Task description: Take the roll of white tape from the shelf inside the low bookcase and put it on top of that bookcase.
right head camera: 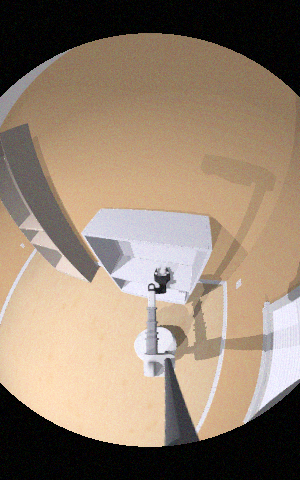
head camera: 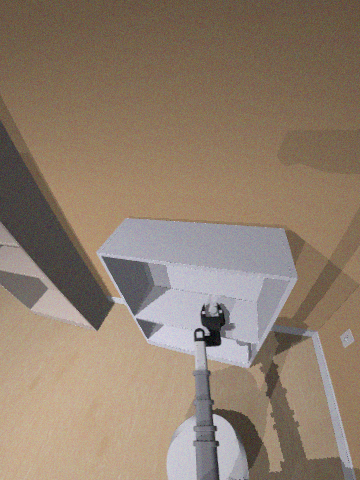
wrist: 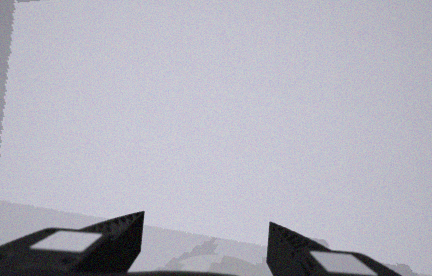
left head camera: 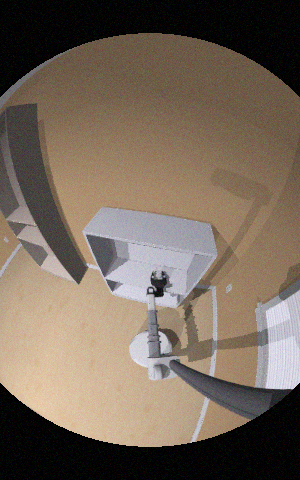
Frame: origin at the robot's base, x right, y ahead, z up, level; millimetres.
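Seen in the pictures: gripper, between the fingertips: [right head camera: 160, 267] [head camera: 210, 303] [wrist: 205, 236] [left head camera: 156, 270].
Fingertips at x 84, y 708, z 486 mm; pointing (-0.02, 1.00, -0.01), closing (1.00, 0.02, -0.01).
Observation:
A point is followed by its place in that frame.
The low white bookcase [head camera: 200, 245] @(x 31, y 658, z 1032 mm) [left head camera: 150, 230] @(x -12, y 652, z 1032 mm) [right head camera: 150, 226] @(x 37, y 658, z 1032 mm) stands against the wall with its open front facing me. My gripper [head camera: 213, 306] @(x 84, y 708, z 486 mm) [left head camera: 159, 274] @(x 84, y 708, z 486 mm) [right head camera: 162, 270] @(x 84, y 708, z 486 mm) [wrist: 205, 236] @(x 84, y 708, z 486 mm) is inside it, low over the inner shelf [head camera: 172, 304] @(x -167, y 733, z 456 mm), with its fingers wide open. The roll of white tape [head camera: 213, 301] @(x 107, y 741, z 456 mm) shows small and pale at the fingertips in the head view. In the wrist view a pale rounded part of the tape [wrist: 216, 261] @(x 91, y 686, z 480 mm) shows low between the fingers; the rest is hidden below the frame's edge. I cannot tell whether the fingers touch it.
The bookcase's side panels rise left and right of the gripper, and its top board lies above and behind it. A tall dark-sided shelf unit [head camera: 47, 235] @(x -894, y 922, z 966 mm) [left head camera: 42, 190] @(x -886, y 956, z 1227 mm) [right head camera: 47, 200] @(x -886, y 958, z 1210 mm) stands to the left. A wall with a white baseboard [head camera: 330, 390] @(x 813, y 286, z 48 mm) runs along the right.

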